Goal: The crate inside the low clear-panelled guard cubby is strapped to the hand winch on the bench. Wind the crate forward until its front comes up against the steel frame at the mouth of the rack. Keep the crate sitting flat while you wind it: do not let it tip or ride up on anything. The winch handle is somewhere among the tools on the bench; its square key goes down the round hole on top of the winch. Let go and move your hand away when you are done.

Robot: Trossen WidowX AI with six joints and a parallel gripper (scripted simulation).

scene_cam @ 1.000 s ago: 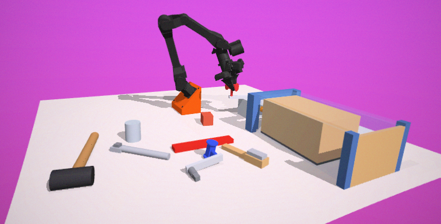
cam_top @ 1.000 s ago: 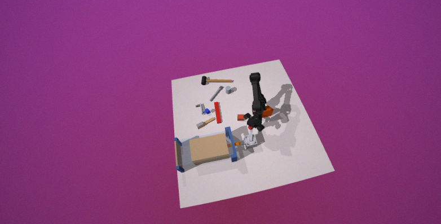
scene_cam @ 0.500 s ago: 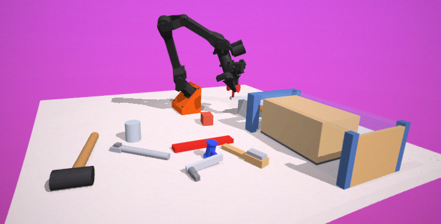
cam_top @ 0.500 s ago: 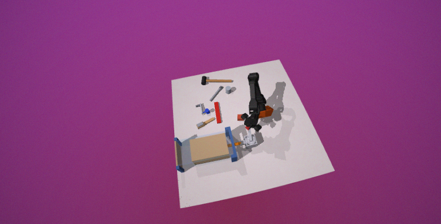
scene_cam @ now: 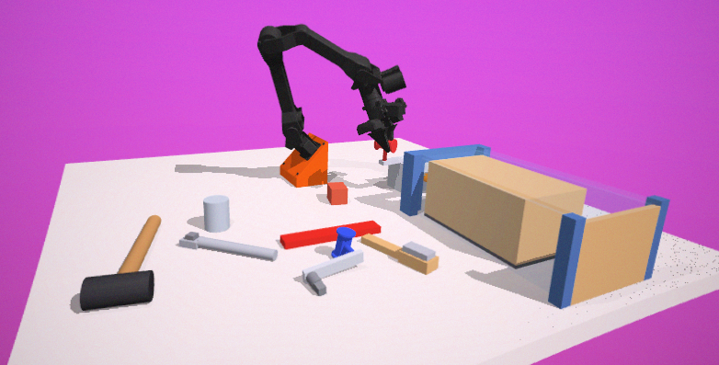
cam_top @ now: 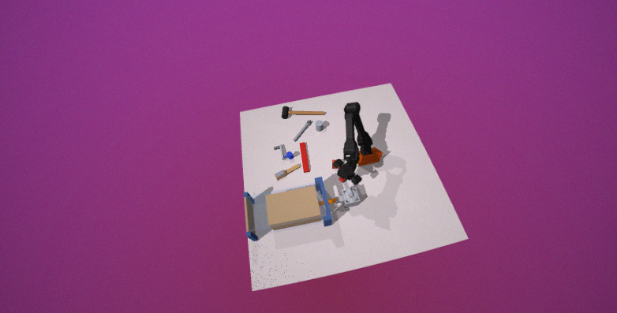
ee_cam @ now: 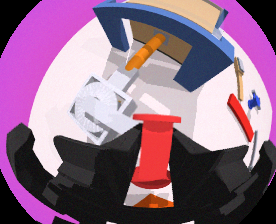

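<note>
Right now my gripper tip is 30 mm to the right of the red-knobbed crank, 30 mm above it and 20 mm past it. Round my gripper tip: red knob (10 mm to the right, 10 mm behind); then red bar (280 mm to the right, 190 mm ahead, 120 mm below); then grey winch (100 mm below, 80 mm to the left, 40 mm behind).
</note>
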